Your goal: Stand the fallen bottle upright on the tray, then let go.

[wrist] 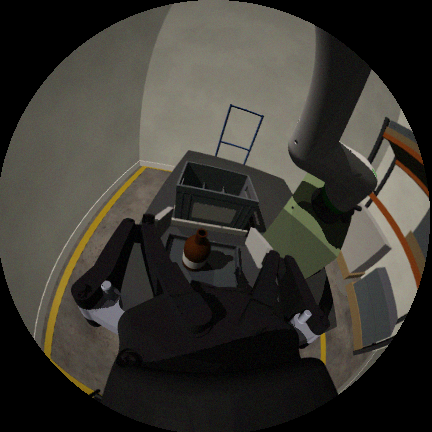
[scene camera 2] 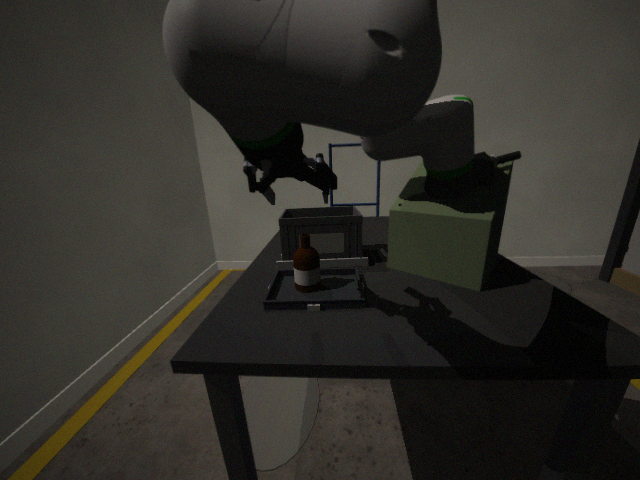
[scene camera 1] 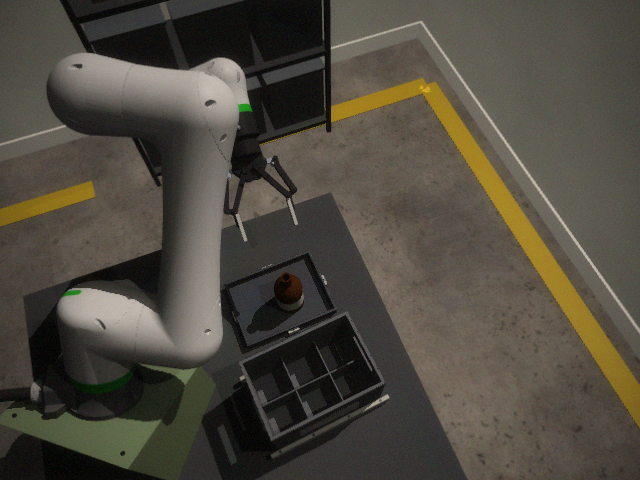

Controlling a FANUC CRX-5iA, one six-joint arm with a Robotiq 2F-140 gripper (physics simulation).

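Places are measured from the arm's base along level axes (x back, y right, z up), in metres.
Where they show: gripper, fingertip midpoint: (wrist: 210,226) (scene camera 2: 299,198) (scene camera 1: 271,232); arm's base at its link origin: (wrist: 326,205) (scene camera 2: 450,184) (scene camera 1: 105,390).
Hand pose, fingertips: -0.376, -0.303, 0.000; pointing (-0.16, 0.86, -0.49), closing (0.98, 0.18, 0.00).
Things, the pixels of their top centre, and the offset from my fingertips, as dx, dy, dz. Level surfaces: height alone.
- brown bottle with a white label, top centre: (wrist: 201,232) (scene camera 1: 285,277) (scene camera 2: 304,235) -0.017, +0.069, -0.108
- tray at its top centre: (scene camera 1: 279,296) (scene camera 2: 315,282) (wrist: 200,263) +0.009, +0.059, -0.242
- grey crate with compartments, top centre: (scene camera 1: 311,372) (scene camera 2: 320,211) (wrist: 219,177) -0.041, +0.315, -0.092
- table at its surface level: dz -0.267
The brown bottle with a white label (scene camera 1: 288,292) (scene camera 2: 306,266) (wrist: 196,250) stands upright on the dark tray, its neck pointing up. The tray (scene camera 1: 246,342) (scene camera 2: 338,304) (wrist: 239,272) lies flat on the table, and the bottle stands inside its rim. My gripper (scene camera 1: 270,225) (scene camera 2: 298,198) (wrist: 210,226) is open with its fingers wide apart and nothing between them. It hangs above and apart from the bottle, beyond the tray on the side away from the divided crate in the first scene view.
A grey crate with compartments (scene camera 1: 273,436) (scene camera 2: 320,221) (wrist: 215,192) stands beside the tray. The green robot base (scene camera 1: 180,413) (scene camera 2: 439,242) (wrist: 300,245) stands on the table (scene camera 1: 413,413) (scene camera 2: 330,351). A dark shelf rack (scene camera 1: 328,67) is behind the arm.
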